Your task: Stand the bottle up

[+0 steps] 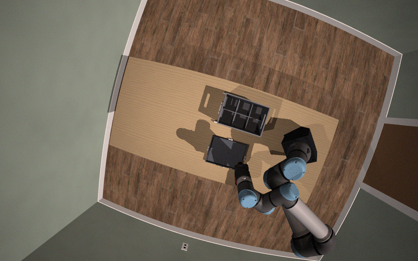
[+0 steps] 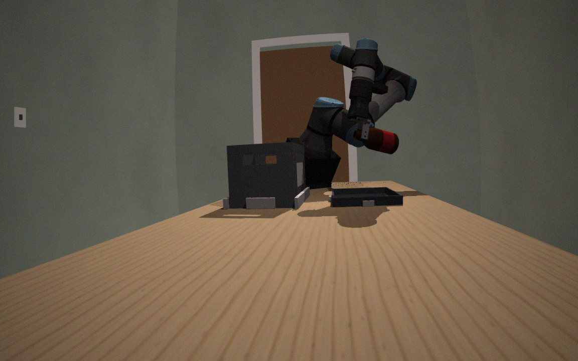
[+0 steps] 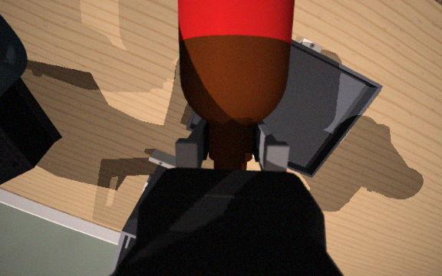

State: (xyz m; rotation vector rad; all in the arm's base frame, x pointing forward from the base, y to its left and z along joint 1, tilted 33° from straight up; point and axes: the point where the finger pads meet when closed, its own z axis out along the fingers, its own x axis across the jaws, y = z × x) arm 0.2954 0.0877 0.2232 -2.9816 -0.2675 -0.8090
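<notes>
Now: the bottle 2 cm behind my hand, 5 cm to the left of it and 2 cm below it. Round my hand: dark crate: 5 cm ahead, 30 cm to the right, 12 cm below; then dark tray: 8 cm ahead, 2 cm to the right, 19 cm below.
</notes>
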